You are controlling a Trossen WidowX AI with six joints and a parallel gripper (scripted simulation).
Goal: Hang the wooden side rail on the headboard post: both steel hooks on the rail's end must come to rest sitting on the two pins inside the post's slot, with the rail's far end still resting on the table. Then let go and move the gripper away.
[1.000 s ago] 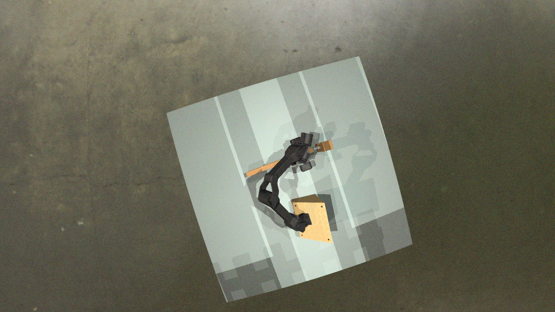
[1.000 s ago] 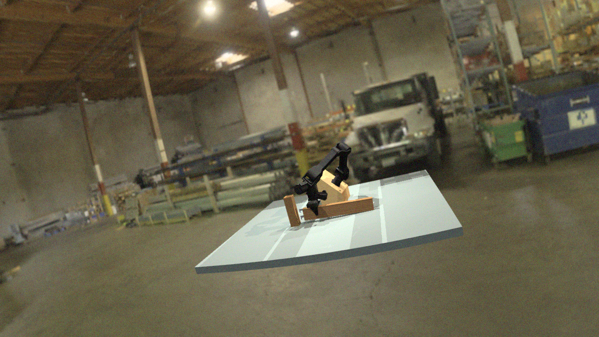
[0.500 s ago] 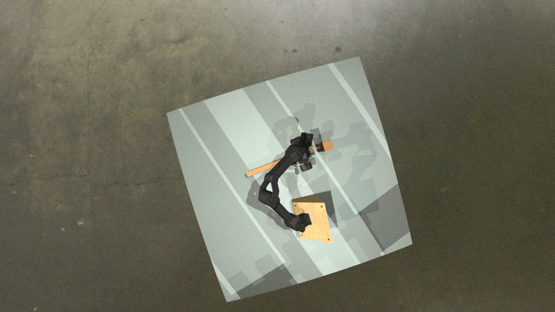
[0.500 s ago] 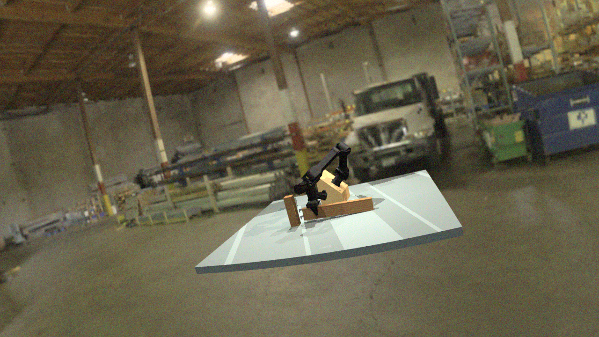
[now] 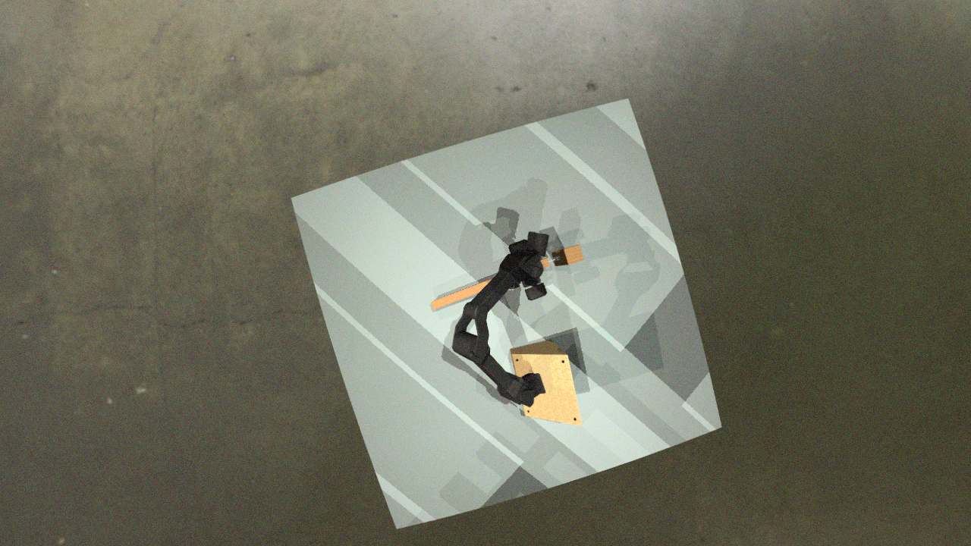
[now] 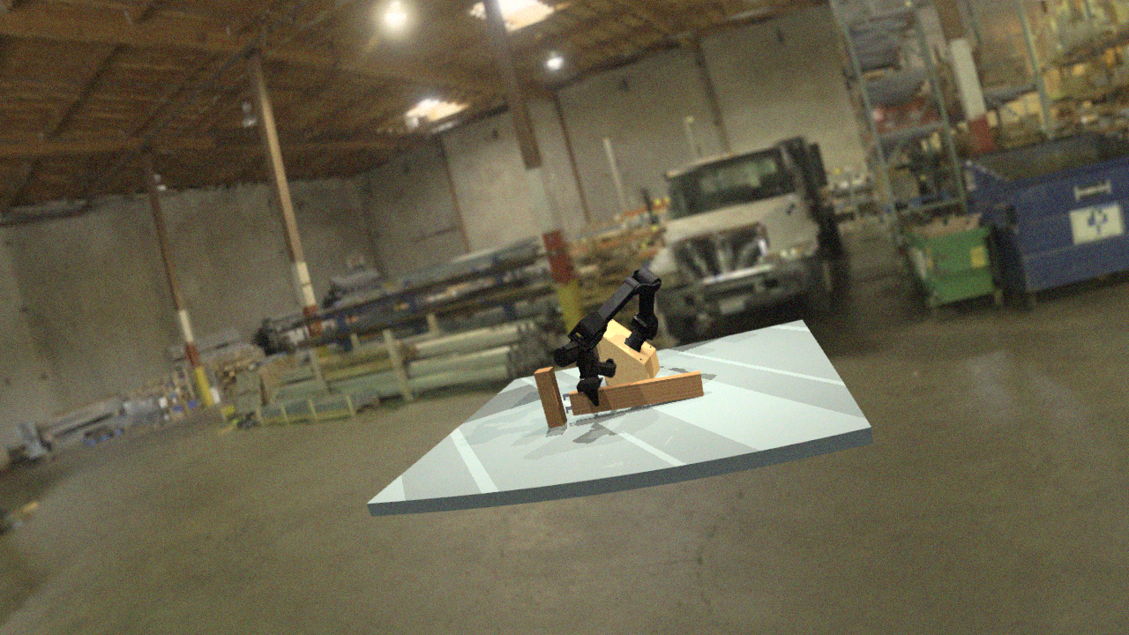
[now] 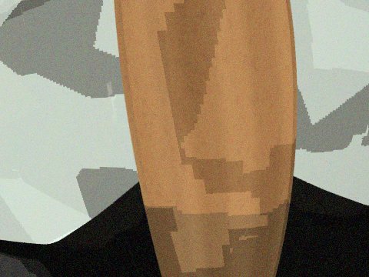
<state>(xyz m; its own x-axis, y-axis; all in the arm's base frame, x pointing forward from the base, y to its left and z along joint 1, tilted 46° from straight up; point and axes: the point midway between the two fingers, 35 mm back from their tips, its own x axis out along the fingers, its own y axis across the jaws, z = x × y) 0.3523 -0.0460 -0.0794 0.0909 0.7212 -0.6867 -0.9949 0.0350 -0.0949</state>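
Now: the headboard post 140 mm to the right of my gripper tip and 40 mm above it.
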